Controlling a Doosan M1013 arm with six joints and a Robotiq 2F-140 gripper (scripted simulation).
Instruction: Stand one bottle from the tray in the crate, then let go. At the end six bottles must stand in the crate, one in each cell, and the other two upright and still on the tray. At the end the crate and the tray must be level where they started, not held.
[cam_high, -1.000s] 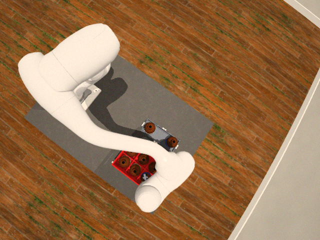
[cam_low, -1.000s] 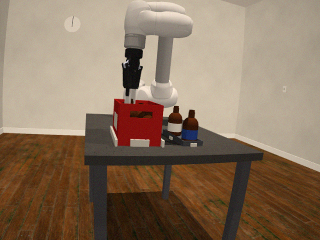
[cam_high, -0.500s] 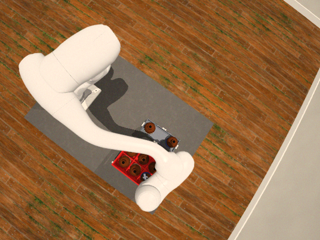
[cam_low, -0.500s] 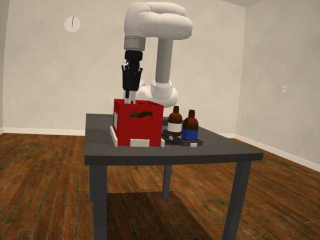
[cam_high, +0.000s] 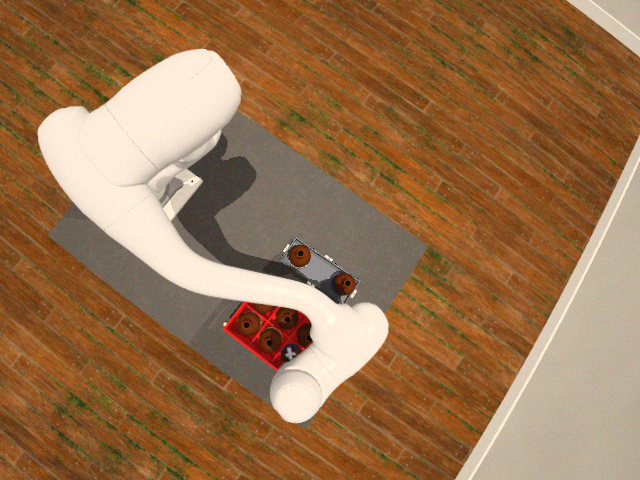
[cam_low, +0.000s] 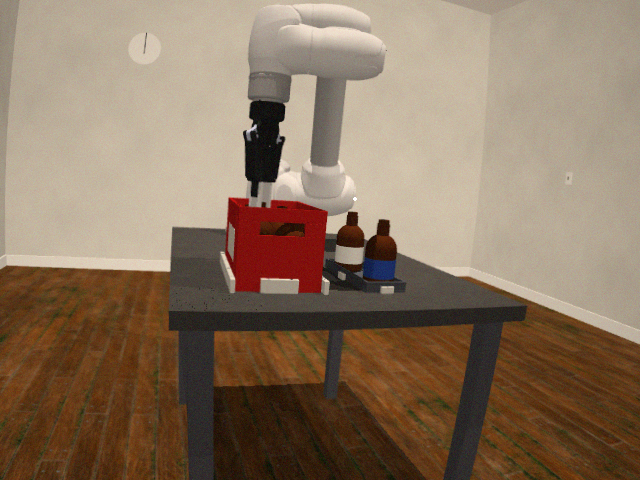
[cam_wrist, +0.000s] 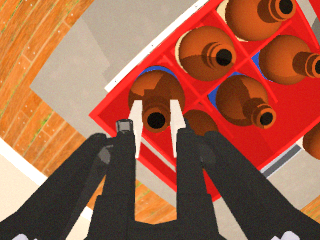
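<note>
The red crate is 9 cm behind my hand, 5 cm to the left of it and 11 cm below it. Also, from my hand: tray (8 cm behind, 29 cm to the left, 18 cm below).
</note>
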